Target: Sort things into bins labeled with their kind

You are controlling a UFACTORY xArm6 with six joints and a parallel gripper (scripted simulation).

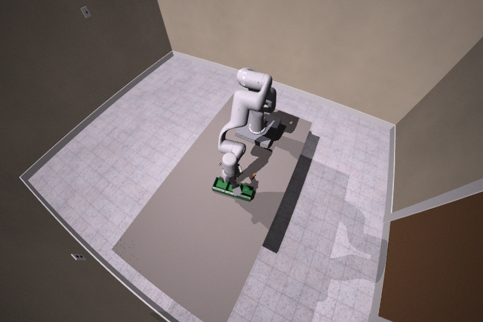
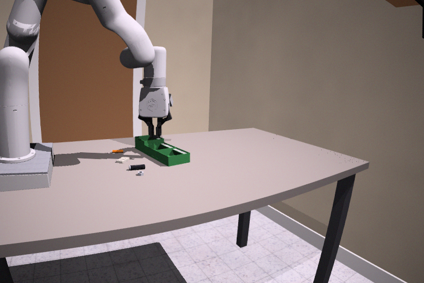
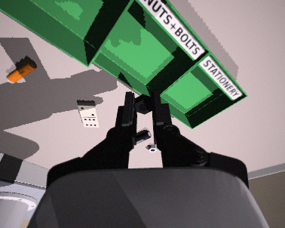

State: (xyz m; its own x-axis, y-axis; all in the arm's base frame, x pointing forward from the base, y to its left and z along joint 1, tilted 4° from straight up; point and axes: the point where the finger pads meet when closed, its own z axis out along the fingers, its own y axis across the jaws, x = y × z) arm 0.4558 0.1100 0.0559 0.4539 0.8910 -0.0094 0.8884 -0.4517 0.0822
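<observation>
Right now my hand is 20 mm short of the green three-bin tray, 20 mm to the right of it and 70 mm above it. Round my hand: white domino: 120 mm behind, 30 mm to the right, 80 mm below; black battery: 80 mm behind, 120 mm to the right, 80 mm below; black nut: 20 mm below.
</observation>
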